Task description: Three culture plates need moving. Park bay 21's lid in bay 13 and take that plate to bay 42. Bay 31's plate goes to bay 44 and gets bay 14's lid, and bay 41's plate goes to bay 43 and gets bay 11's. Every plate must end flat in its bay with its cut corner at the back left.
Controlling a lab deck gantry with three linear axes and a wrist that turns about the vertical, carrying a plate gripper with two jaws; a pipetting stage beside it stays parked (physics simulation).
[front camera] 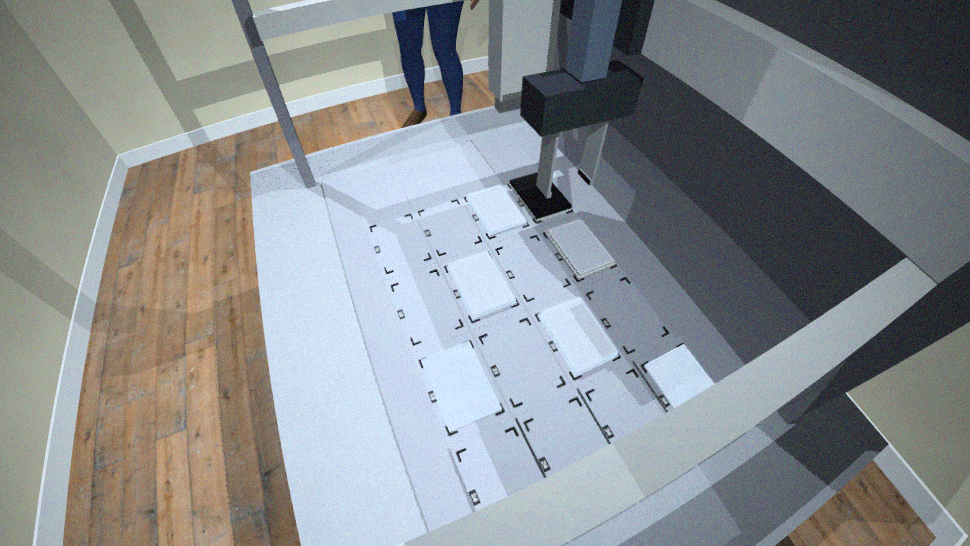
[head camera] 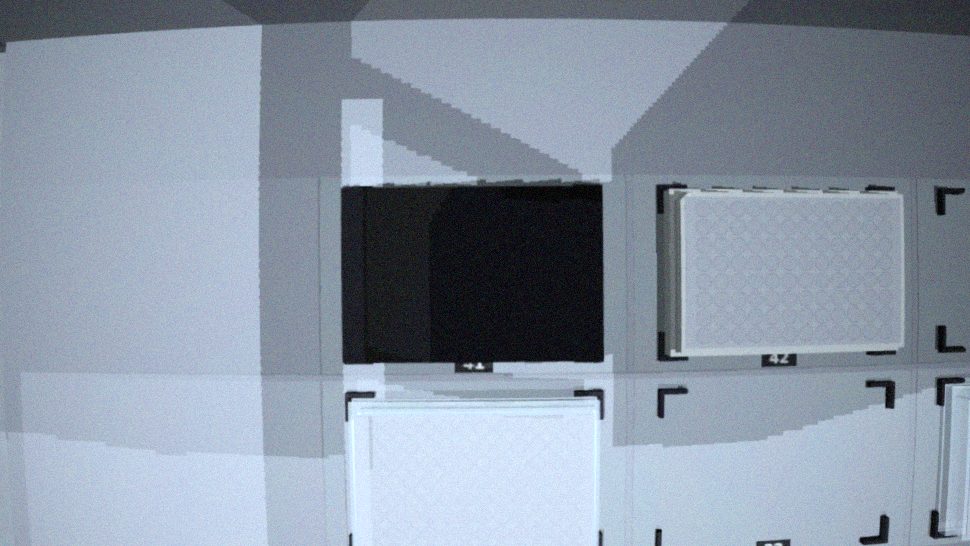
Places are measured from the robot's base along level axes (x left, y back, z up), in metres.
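Where they show: gripper, fingertip midpoint: point(front camera: 565, 184); robot's base, origin of the base link: point(front camera: 371, 227).
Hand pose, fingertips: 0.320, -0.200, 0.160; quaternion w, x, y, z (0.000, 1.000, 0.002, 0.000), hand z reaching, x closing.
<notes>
Things, the pixels of their top centre, and the offset from my fingertips, as dx, dy, dz. "pt": a spot on its surface instead.
- off-white welled plate, middle of its top: point(head camera: 797, 271) point(front camera: 580, 244) +0.044, -0.029, -0.146
- pale plate, middle of its top: point(head camera: 474, 490) point(front camera: 495, 206) -0.063, +0.136, -0.146
- white-topped plate, middle of its top: point(front camera: 688, 386) +0.044, -0.357, -0.138
- flat pale lid, middle of its top: point(front camera: 459, 383) -0.277, -0.192, -0.152
- bay 22, surface spot: point(front camera: 481, 284) pt -0.172, -0.036, -0.146
- bay 33, surface spot: point(front camera: 578, 337) pt -0.068, -0.201, -0.146
A black plate or lid point(front camera: 541, 196) point(head camera: 475, 271) lies flat in bay 41; its corners are hard to tell. My gripper point(front camera: 565, 187) is open, jaws down, over the bay 41 end of the deck in the front view; its fingers do not show in the head view. An off-white welled plate point(front camera: 581, 248) point(head camera: 792, 272) lies flat in bay 42, its cut corner at the back left. A pale plate point(front camera: 496, 210) point(head camera: 475, 474) lies in bay 31. A white-topped plate point(front camera: 678, 376) lies in bay 44. A flat pale lid point(front camera: 461, 384) lies in bay 13.
Other pale plates lie in bay 22 point(front camera: 481, 284) and in bay 33 point(front camera: 578, 337). Black corner marks outline the bays. A frame bar point(front camera: 705, 420) crosses the front of the deck. A grey post point(front camera: 281, 111) stands at the back left. A person's legs point(front camera: 444, 61) show behind.
</notes>
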